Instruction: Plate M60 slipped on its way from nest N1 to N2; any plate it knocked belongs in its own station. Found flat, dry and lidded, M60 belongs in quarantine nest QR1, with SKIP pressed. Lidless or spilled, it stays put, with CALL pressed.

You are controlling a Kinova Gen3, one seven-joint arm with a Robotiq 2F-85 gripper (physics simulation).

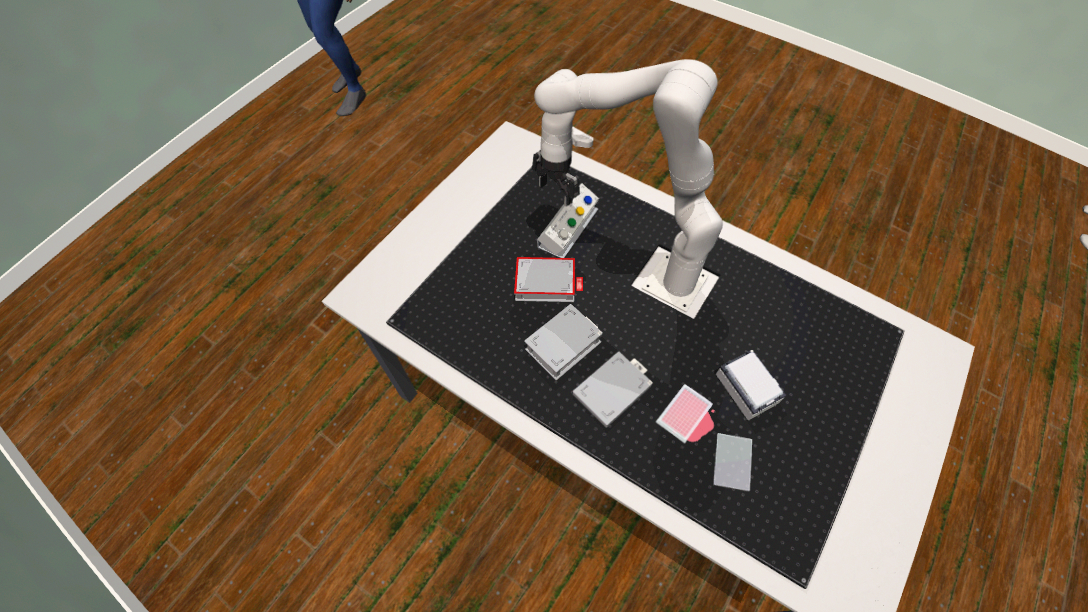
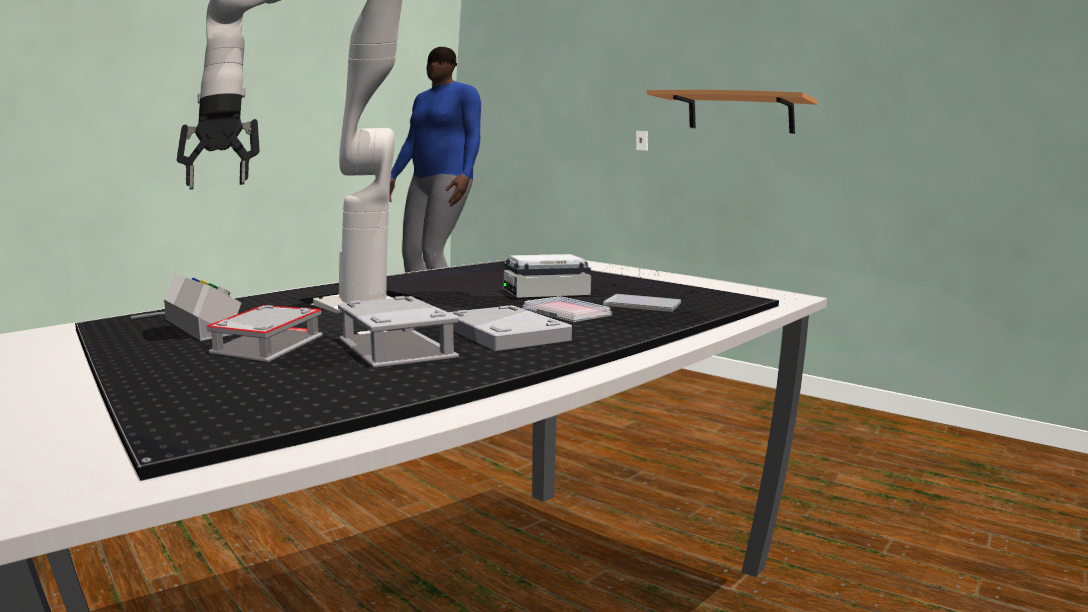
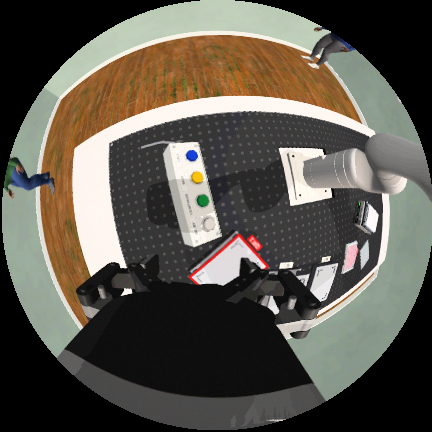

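Pixels of known places: gripper, fingertip midpoint: (image 1: 555,194) (image 2: 216,186) (image 3: 198,265); arm's base, link origin: (image 1: 679,282) (image 2: 363,299) (image 3: 313,173).
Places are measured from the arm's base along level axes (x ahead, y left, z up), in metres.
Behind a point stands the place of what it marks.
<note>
A plate (image 1: 683,411) {z 0.014, x 0.363, y 0.148 m} (image 2: 566,308) {z 0.016, x 0.382, y 0.123 m} (image 3: 350,256) {z 0.015, x 0.358, y 0.152 m} with pink wells lies flat and lidless on the black mat, a pink spill (image 1: 700,428) {z 0.003, x 0.380, y 0.202 m} at its edge. Its number is unreadable. A clear lid (image 1: 732,462) {z 0.009, x 0.428, y 0.301 m} (image 2: 642,302) {z 0.010, x 0.433, y 0.283 m} (image 3: 365,253) {z 0.009, x 0.424, y 0.313 m} lies apart from it. The button box (image 1: 551,240) {z 0.065, x 0.079, y -0.369 m} (image 2: 182,308) {z 0.041, x -0.015, y -0.413 m} (image 3: 179,200) {z 0.078, x -0.018, y -0.391 m} has blue (image 1: 587,199) {z 0.072, x -0.102, y -0.343 m} (image 3: 192,155) {z 0.071, x -0.102, y -0.341 m}, yellow (image 3: 197,177) {z 0.071, x -0.053, y -0.343 m}, green (image 3: 202,200) {z 0.072, x -0.004, y -0.347 m} and white (image 3: 208,223) {z 0.072, x 0.044, y -0.348 m} buttons; labels are too small to read surely. The red-rimmed nest (image 1: 544,275) {z 0.042, x 0.180, y -0.338 m} (image 2: 266,318) {z 0.042, x 0.186, y -0.337 m} (image 3: 225,265) {z 0.042, x 0.157, y -0.340 m} is bare. My gripper (image 1: 555,191) {z 0.238, x 0.061, y -0.366 m} (image 2: 216,184) {z 0.238, x 0.061, y -0.366 m} (image 3: 198,265) {z 0.238, x 0.061, y -0.366 m} is open, empty, high above the box area.
A raised grey nest (image 1: 563,338) {z 0.054, x 0.336, y -0.200 m} (image 2: 399,312) {z 0.054, x 0.352, y -0.207 m} and a lower one (image 1: 612,388) {z 0.024, x 0.392, y -0.034 m} (image 2: 517,328) {z 0.024, x 0.440, y -0.070 m} (image 3: 324,282) {z 0.024, x 0.382, y -0.022 m} stand bare between the red-rimmed nest and the pink plate. A grey device (image 2: 547,283) {z 0.030, x 0.260, y 0.233 m} with a white-topped item (image 1: 751,380) {z 0.071, x 0.237, y 0.267 m} (image 2: 546,260) {z 0.071, x 0.253, y 0.239 m} on it stands at the other end.
</note>
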